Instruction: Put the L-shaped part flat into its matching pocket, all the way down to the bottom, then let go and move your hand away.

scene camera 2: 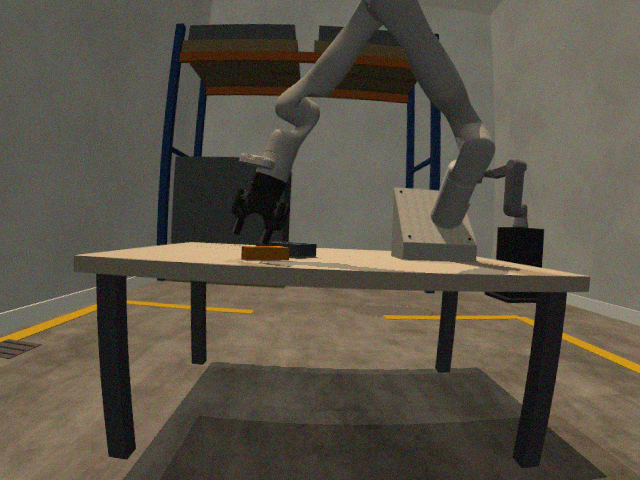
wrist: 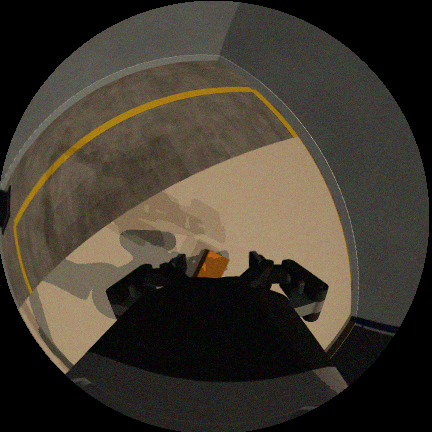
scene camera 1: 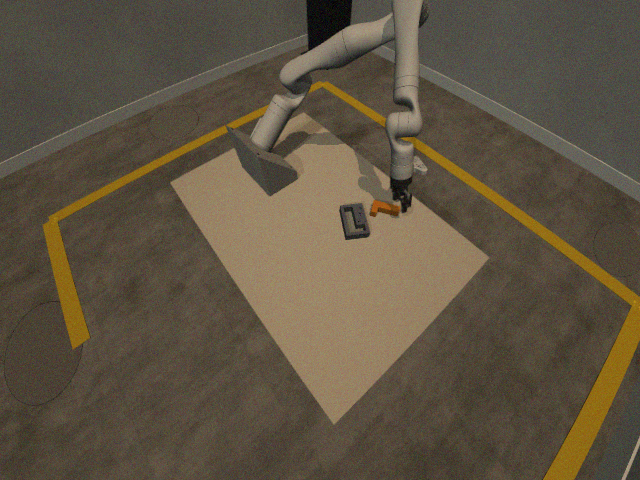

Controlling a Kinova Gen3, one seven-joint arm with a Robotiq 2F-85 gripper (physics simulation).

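Where they show: gripper, fingertip midpoint: (scene camera 2: 248, 239) (wrist: 216, 260) (scene camera 1: 399, 205); arm's base, origin of the base link: (scene camera 2: 444, 218) (scene camera 1: 260, 145).
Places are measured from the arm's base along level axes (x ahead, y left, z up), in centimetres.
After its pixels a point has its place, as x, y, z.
The orange L-shaped part (scene camera 1: 385, 207) {52.6, 21.8, -10.0} (scene camera 2: 265, 253) {52.3, 24.3, -11.4} (wrist: 214, 265) {55.8, 24.6, -10.0} lies flat on the table, outside the pocket. The dark grey block (scene camera 1: 356, 236) {53.8, 4.0, -10.9} (scene camera 2: 306, 250) {42.7, 12.9, -11.0} with the L-shaped pocket lies beside it, to its left in the first scene view; its pocket holds no part. The block does not show in the wrist view. My gripper (scene camera 1: 406, 205) {56.3, 25.5, -8.4} (scene camera 2: 251, 237) {56.3, 25.5, -8.4} (wrist: 216, 260) {56.3, 25.5, -8.4} is open and tilted, low at the end of the part's long arm. In the wrist view an end of the part shows between the spread fingers, touching neither visibly; the rest is hidden by the gripper body.
The tan table top (scene camera 1: 336, 310) {68.4, -20.2, -12.9} (scene camera 2: 170, 252) {78.4, 15.5, -13.0} carries the arm's grey wedge-shaped base (scene camera 1: 281, 178) {14.8, -1.5, -6.8} (scene camera 2: 431, 251) {6.4, 6.7, -10.2}, away from the part and block. The near table edge runs close beside my gripper. A tall rack (scene camera 2: 166, 155) stands behind the table in the second scene view.
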